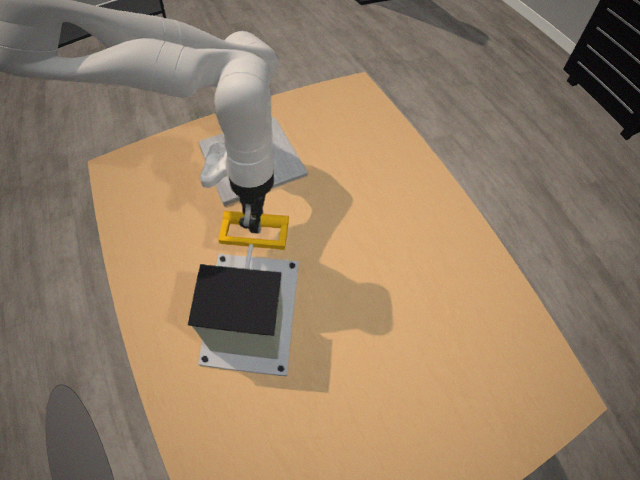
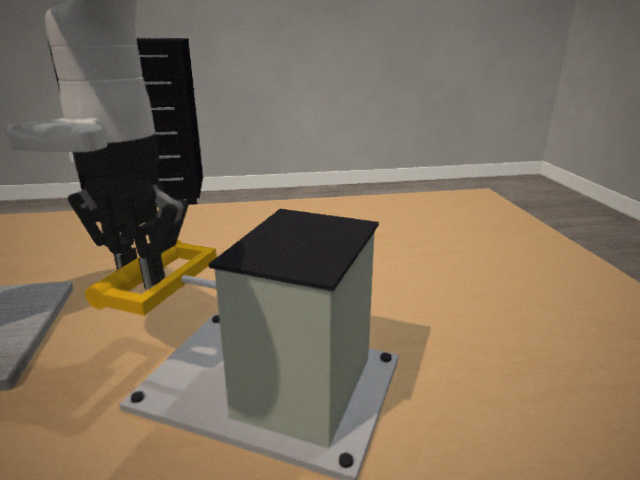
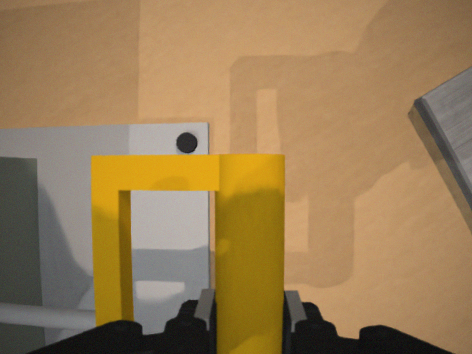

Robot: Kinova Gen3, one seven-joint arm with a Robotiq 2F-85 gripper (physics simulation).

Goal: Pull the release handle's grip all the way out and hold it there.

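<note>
The release handle's yellow grip [image 1: 253, 242] [image 2: 119, 299] [image 3: 250, 240] is a rectangular frame with a thick round outer bar. It stands off from the green-grey box [image 2: 279, 351] [image 3: 17, 240] with the black top [image 1: 236, 299], joined to it by a grey rod [image 1: 249, 256] [image 2: 199, 282] [image 3: 47, 314] whose bare length shows between them. My gripper [image 1: 251, 226] [image 2: 135, 273] [image 3: 249, 312] points down and is shut on the thick outer bar, one finger on each side of it. The hidden far end of the rod is inside the box.
The box stands on a light grey base plate [image 1: 287, 320] [image 2: 175, 382] [image 3: 90, 140] with black bolts at its corners, on the orange table top [image 1: 439, 310]. A grey wood-grained slab [image 1: 286, 160] [image 2: 25, 320] [image 3: 457, 115] lies beyond the grip, under the arm. A black cabinet [image 1: 610, 67] stands off the table.
</note>
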